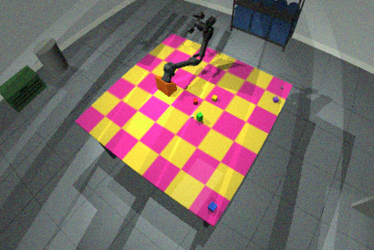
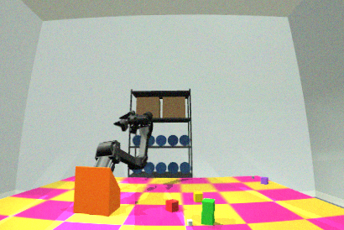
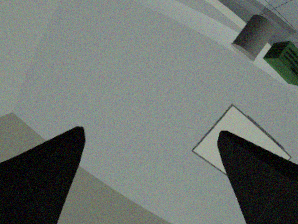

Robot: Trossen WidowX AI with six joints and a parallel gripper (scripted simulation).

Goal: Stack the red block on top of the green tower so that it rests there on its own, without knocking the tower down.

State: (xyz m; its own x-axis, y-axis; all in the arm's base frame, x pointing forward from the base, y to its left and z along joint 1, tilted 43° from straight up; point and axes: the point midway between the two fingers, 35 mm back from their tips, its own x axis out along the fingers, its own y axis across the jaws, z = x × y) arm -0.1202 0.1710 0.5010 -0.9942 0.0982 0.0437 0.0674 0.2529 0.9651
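The red block is 410 mm to the right of my gripper tip, 410 mm ahead of it and 360 mm below it. Also, from my gripper tip: yellow block (500 mm ahead, 360 mm below, 300 mm to the right); then blue block (990 mm ahead, 950 mm to the right, 360 mm below); then purple block (890 mm ahead, 360 mm below, 10 mm to the left).
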